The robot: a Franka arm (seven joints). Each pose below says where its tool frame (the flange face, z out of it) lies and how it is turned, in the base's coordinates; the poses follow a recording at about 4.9 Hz.
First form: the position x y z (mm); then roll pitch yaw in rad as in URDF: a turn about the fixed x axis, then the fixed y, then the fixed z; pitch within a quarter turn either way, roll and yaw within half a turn.
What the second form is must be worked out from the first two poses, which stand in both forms.
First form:
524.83 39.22 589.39 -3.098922 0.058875 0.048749
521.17 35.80 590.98 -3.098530 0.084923 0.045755
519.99 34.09 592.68 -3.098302 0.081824 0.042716
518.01 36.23 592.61 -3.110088 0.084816 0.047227
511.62 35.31 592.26 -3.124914 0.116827 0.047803
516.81 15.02 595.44 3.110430 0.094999 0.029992
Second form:
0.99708 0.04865 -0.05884 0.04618 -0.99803 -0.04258 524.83 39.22 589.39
0.99535 0.04557 -0.08482 0.04205 -0.99819 -0.04289 521.17 35.80 590.98
0.99575 0.04256 -0.08173 0.03913 -0.99830 -0.04313 519.99 34.09 592.68
0.99529 0.04704 -0.08471 0.04452 -0.99852 -0.03139 518.01 36.23 592.61
0.99205 0.04746 -0.11656 0.04584 -0.99881 -0.01656 511.62 35.31 592.26
0.99504 0.02985 -0.09486 0.03293 -0.99898 0.03102 516.81 15.02 595.44

